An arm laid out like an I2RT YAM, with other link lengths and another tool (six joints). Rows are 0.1 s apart.
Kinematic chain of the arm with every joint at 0, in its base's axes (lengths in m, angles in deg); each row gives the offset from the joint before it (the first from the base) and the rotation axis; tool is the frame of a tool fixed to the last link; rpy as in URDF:
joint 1: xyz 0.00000 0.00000 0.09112 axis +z
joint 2: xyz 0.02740 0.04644 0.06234 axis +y
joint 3: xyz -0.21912 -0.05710 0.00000 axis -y
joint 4: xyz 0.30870 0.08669 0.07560 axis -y
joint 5: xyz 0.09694 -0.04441 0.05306 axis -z
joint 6: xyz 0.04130 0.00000 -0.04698 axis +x
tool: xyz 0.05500 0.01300 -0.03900 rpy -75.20 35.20 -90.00
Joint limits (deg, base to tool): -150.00..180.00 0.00..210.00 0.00..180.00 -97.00..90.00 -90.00..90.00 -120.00..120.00
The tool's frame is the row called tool.
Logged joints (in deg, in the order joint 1, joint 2, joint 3, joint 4, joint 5, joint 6), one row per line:
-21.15 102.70 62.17 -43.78 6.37 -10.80
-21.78 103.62 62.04 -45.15 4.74 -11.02
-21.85 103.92 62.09 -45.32 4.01 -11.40
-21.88 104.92 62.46 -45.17 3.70 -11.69
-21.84 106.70 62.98 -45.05 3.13 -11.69
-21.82 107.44 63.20 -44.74 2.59 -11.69
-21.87 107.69 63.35 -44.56 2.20 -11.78
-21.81 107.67 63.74 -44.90 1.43 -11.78
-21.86 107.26 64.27 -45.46 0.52 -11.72
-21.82 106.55 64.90 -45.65 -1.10 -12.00
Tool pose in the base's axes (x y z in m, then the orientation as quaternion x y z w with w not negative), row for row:
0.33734 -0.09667 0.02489 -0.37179 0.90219 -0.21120 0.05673
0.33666 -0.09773 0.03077 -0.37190 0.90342 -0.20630 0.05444
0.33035 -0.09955 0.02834 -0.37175 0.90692 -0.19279 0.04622
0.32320 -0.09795 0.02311 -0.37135 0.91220 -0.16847 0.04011
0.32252 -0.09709 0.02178 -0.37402 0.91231 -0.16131 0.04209
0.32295 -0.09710 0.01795 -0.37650 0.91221 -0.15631 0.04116
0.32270 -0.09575 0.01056 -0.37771 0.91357 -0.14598 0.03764
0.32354 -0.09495 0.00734 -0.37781 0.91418 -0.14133 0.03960
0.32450 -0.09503 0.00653 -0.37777 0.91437 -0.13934 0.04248
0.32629 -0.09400 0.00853 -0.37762 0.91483 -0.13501 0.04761
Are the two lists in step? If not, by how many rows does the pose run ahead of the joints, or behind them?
The pose runs 2 rows behind the joints: the pose in row i belongs to the joints in row i - 2.
